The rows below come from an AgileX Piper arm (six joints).
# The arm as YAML. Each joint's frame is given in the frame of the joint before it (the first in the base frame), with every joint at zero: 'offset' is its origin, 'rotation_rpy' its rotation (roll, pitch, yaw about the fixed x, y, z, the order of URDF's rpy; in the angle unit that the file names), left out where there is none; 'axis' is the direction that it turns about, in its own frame. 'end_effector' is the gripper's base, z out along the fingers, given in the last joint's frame.
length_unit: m
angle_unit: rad
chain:
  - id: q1
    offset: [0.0, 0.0, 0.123]
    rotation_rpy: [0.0, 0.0, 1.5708]
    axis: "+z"
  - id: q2
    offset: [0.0, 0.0, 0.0]
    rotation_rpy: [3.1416, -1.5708, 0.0]
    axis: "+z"
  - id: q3
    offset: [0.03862, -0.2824, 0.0]
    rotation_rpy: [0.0, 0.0, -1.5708]
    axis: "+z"
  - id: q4
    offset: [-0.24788, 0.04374, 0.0]
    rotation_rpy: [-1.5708, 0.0, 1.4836]
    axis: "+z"
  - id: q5
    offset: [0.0, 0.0, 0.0]
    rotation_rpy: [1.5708, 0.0, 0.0]
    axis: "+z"
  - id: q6
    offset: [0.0, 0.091, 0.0]
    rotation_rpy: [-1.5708, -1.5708, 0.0]
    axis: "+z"
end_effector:
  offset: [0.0, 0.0, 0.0]
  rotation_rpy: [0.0, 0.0, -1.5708]
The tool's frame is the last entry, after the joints.
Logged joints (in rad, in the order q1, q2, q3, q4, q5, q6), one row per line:
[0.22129, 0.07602, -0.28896, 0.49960, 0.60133, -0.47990]
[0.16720, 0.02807, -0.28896, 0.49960, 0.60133, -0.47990]
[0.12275, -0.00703, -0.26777, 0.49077, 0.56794, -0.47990]
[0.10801, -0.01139, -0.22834, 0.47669, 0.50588, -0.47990]
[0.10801, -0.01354, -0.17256, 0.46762, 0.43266, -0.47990]
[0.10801, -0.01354, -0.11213, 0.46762, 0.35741, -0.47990]
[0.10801, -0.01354, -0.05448, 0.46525, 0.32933, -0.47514]
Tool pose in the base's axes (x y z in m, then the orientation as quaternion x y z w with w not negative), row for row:
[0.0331, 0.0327, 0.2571, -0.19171, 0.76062, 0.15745, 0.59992]
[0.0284, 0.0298, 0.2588, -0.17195, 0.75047, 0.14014, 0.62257]
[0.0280, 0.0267, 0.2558, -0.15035, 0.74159, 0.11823, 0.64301]
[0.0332, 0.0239, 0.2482, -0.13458, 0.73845, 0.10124, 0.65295]
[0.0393, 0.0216, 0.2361, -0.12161, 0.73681, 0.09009, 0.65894]
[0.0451, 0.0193, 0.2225, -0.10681, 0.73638, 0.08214, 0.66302]
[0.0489, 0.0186, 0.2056, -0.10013, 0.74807, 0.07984, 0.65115]
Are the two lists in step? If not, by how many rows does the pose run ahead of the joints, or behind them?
They are in step.
